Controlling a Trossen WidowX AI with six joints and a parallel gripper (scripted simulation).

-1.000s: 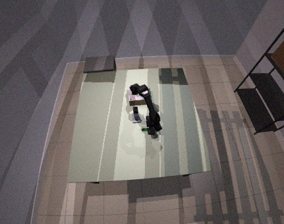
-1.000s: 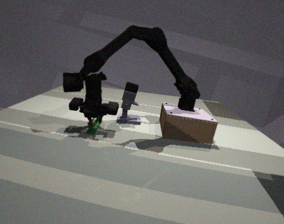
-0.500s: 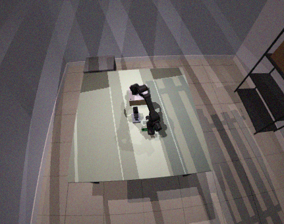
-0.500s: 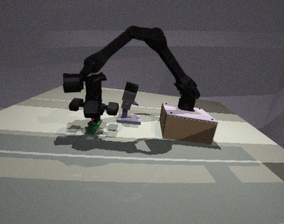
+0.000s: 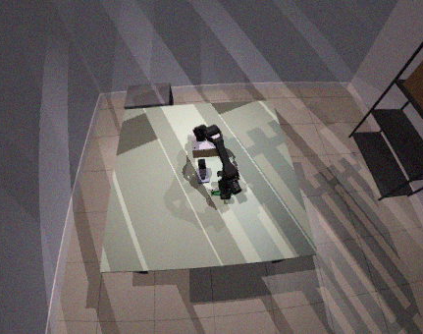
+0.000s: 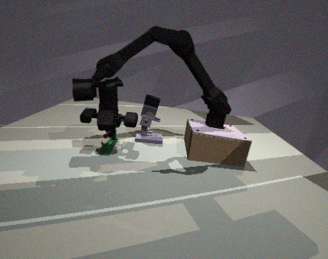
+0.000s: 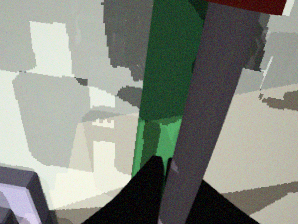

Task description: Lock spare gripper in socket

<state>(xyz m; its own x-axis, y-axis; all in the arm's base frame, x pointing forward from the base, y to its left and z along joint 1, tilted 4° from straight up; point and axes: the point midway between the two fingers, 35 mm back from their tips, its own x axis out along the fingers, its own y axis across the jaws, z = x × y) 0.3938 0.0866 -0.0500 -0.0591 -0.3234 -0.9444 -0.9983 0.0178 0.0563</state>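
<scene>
The green cradle is 1 cm to the left of my gripper tip and 1 cm below it. From my gripper tip the other things lie so: socket (13 cm behind, 10 cm to the right, 2 cm above); spare gripper (13 cm behind, 10 cm to the right, 9 cm above).
</scene>
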